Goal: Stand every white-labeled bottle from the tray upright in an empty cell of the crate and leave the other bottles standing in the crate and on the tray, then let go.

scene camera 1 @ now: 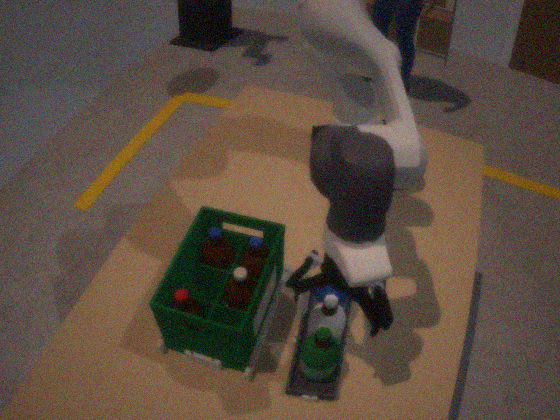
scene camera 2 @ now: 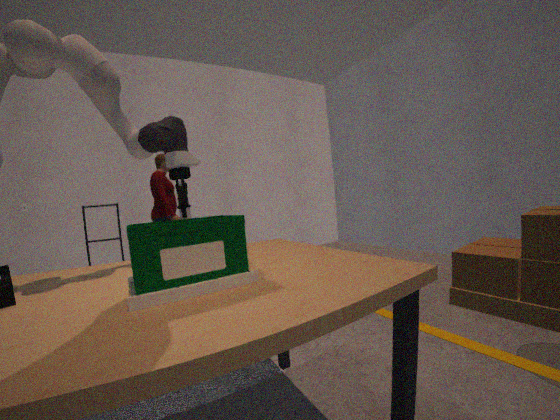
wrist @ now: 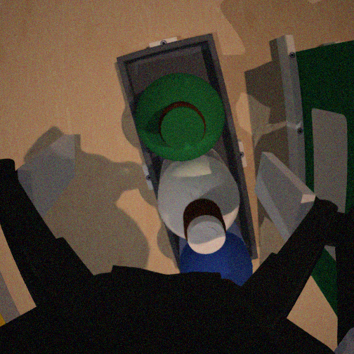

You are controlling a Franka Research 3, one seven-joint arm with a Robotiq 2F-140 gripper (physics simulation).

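Note:
The grey tray (scene camera 1: 299,389) (wrist: 170,65) holds three upright bottles in a row: a green bottle (scene camera 1: 320,357) (wrist: 182,125) at the front, a white-labeled bottle (scene camera 1: 335,320) (wrist: 197,185) with a white cap in the middle, and a blue bottle (scene camera 1: 327,291) (wrist: 220,262) behind it, partly hidden. My gripper (scene camera 1: 338,306) (scene camera 2: 185,212) (wrist: 166,163) is open and empty, its fingers spread wide above the tray. The green crate (scene camera 1: 215,346) (scene camera 2: 142,260) (wrist: 325,75) holds two blue-capped bottles at the back, a white-capped bottle (scene camera 1: 237,295) on the right and a red-capped bottle (scene camera 1: 187,306) at front left. Their labels are hidden.
The crate stands just left of the tray in scene camera 1, its walls standing higher than the tray. A light rail (scene camera 1: 265,320) (wrist: 294,100) runs along the crate's side facing the tray. The wooden table (scene camera 2: 310,285) bears both. A person (scene camera 2: 162,195) stands behind.

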